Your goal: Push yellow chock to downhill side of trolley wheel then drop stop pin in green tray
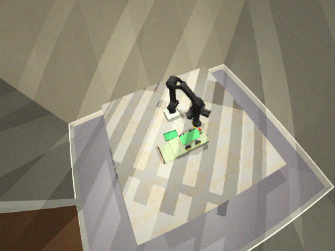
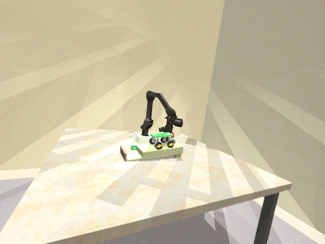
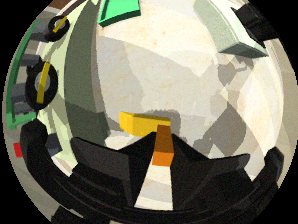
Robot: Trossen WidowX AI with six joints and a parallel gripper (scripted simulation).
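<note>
Now: gripper tip 4 cm short of the green tray, 24 cm to the left of it and 5 cm above it. Round my gripper tip: pale green ramp: 16 cm ahead, 13 cm to the right; then red-headed stop pin: 13 cm ahead, 2 cm to the right, 8 cm above; then yellow chock: 2 cm ahead, 1 cm to the right, 1 cm below.
</note>
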